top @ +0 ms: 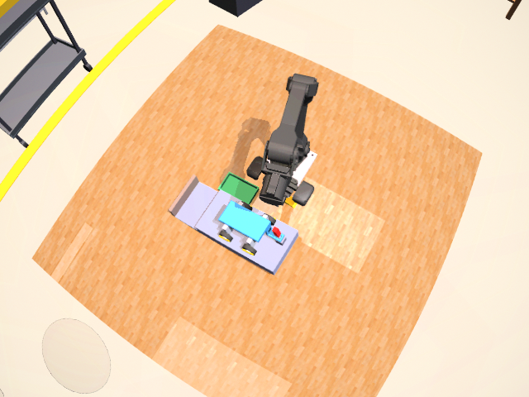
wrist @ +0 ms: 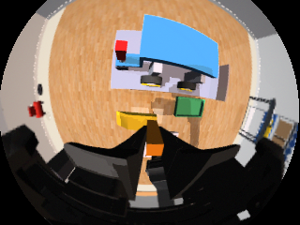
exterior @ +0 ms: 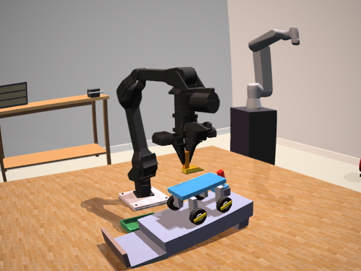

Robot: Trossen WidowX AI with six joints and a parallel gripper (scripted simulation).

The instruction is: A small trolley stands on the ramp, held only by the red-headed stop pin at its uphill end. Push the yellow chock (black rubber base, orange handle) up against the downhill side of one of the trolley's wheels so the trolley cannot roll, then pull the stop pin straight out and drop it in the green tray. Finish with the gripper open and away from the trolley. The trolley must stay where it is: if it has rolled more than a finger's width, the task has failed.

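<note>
My gripper tip is now 90 mm short of the red-headed stop pin, 70 mm to the right of it and 40 mm above it. From my gripper tip the other things lie so: blue-topped trolley: 130 mm ahead, 60 mm below, 20 mm to the right; grey ramp: 130 mm ahead, 120 mm below, 20 mm to the right; yellow chock: 20 mm to the left, 10 mm below.
</note>
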